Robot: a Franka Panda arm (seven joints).
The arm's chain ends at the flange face. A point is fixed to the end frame.
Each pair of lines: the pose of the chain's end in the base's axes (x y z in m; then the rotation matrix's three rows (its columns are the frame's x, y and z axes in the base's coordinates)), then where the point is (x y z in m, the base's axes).
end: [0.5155 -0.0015 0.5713], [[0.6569 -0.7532 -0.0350], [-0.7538 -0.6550 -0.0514], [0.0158 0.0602 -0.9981]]
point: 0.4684 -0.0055 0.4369
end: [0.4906 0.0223 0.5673], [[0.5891 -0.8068 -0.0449], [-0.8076 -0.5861 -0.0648], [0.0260 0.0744 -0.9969]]
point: 0.4426 0.0201 0.4332
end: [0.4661 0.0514 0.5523], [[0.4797 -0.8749 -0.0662], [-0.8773 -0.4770 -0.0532], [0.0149 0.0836 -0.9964]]
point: 0.4165 0.0562 0.4189
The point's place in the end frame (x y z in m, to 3 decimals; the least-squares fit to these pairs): -0.030 0.030 0.136
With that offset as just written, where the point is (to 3 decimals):
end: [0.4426 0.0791 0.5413], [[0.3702 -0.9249 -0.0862], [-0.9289 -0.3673 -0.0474], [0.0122 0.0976 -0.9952]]
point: 0.392 0.090 0.409
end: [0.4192 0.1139 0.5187], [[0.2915 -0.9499 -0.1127], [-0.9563 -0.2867 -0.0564], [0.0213 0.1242 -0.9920]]
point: 0.367 0.126 0.387
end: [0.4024 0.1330 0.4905], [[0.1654 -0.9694 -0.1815], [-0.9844 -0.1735 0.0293], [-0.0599 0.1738 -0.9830]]
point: 0.344 0.161 0.364
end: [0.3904 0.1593 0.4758], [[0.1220 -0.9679 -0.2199], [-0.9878 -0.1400 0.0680], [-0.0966 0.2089 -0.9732]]
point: 0.328 0.194 0.353
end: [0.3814 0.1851 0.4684], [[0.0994 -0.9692 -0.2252], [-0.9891 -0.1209 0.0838], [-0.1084 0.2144 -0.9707]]
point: 0.319 0.223 0.346
